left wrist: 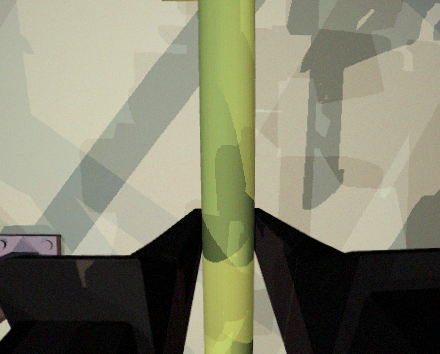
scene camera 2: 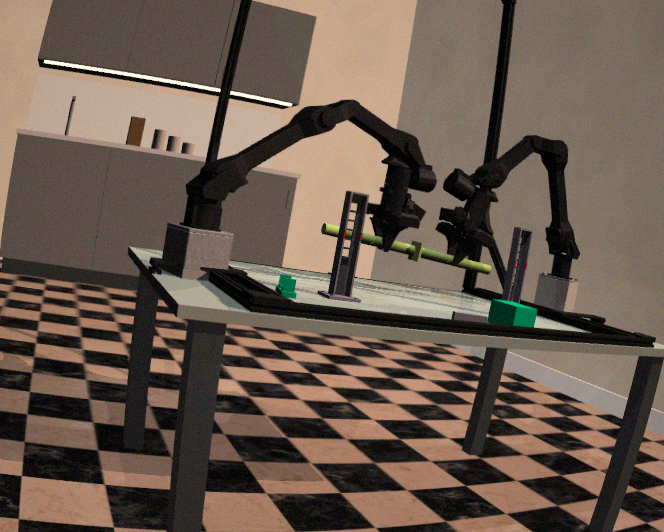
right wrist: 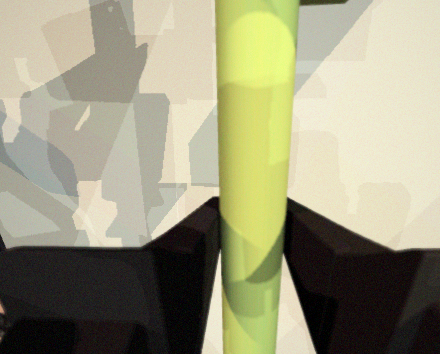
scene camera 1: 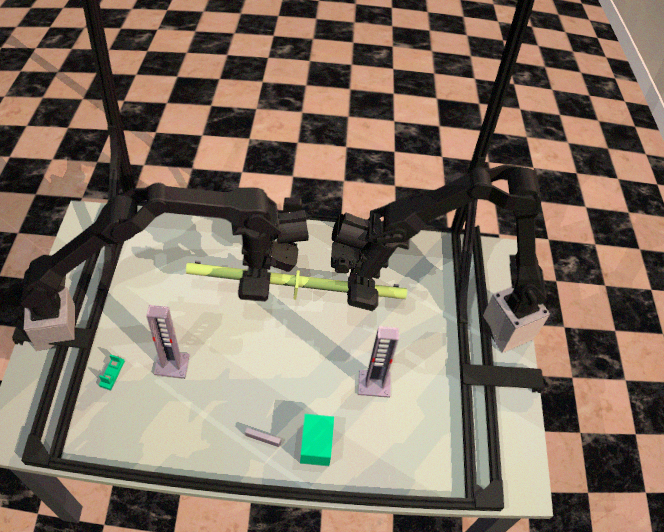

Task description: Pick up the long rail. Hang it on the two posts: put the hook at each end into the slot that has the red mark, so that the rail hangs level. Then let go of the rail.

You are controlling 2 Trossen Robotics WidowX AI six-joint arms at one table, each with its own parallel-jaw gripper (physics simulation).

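Where they show: left gripper, fingertip midpoint: (left wrist: pixel 226 216) (scene camera 2: pixel 450 264) (scene camera 1: pixel 349 290); right gripper, fingertip midpoint: (scene camera 2: pixel 382 250) (right wrist: pixel 248 205) (scene camera 1: pixel 259 280); left arm's base, origin of the base link: (scene camera 2: pixel 559 277) (scene camera 1: pixel 521 303); right arm's base, origin of the base link: (scene camera 2: pixel 200 228) (scene camera 1: pixel 45 307).
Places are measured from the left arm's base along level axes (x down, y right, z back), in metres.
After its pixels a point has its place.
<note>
The long yellow-green rail (scene camera 1: pixel 327 284) {y 0.206, x -0.008, z -0.392 m} (scene camera 2: pixel 437 256) {y 0.203, x 0.001, z -0.398 m} (left wrist: pixel 227 125) {y 0.208, x -0.010, z -0.382 m} (right wrist: pixel 256 125) {y 0.261, x -0.018, z -0.488 m} is held in the air above the table, behind the two posts in scene camera 1. My left gripper (scene camera 1: pixel 363 302) (scene camera 2: pixel 458 257) {y 0.190, x 0.016, z -0.344 m} (left wrist: pixel 226 216) {y 0.190, x 0.016, z -0.344 m} is shut on it toward the picture's right end. My right gripper (scene camera 1: pixel 254 293) {y 0.281, x 0.009, z -0.524 m} (scene camera 2: pixel 386 246) {y 0.281, x 0.009, z -0.524 m} (right wrist: pixel 248 205) {y 0.281, x 0.009, z -0.524 m} is shut on it left of its middle collar. Small dark hooks show near both ends in scene camera 1. The left post (scene camera 1: pixel 170 346) {y 0.212, x 0.045, z -0.755 m} (scene camera 2: pixel 342 277) {y 0.210, x 0.068, z -0.755 m} and the right post (scene camera 1: pixel 379 368) {y 0.003, x 0.053, z -0.357 m} (scene camera 2: pixel 512 277) {y -0.006, x 0.013, z -0.386 m} stand upright, each with a ladder of slots and red marks.
A green block (scene camera 1: pixel 317 438) {y -0.092, x 0.059, z -0.542 m} (scene camera 2: pixel 511 313) {y -0.100, x 0.076, z -0.580 m} and a thin mauve bar (scene camera 1: pixel 262 436) {y -0.034, x 0.091, z -0.638 m} (scene camera 2: pixel 470 316) {y -0.037, x 0.095, z -0.642 m} lie near the front edge. A small green bracket (scene camera 1: pixel 111 372) {y 0.228, x 0.100, z -0.897 m} (scene camera 2: pixel 286 285) {y 0.210, x 0.089, z -0.919 m} lies left of the left post. A black frame (scene camera 1: pixel 266 490) {y -0.145, x 0.096, z -0.673 m} borders the table, with uprights at the back.
</note>
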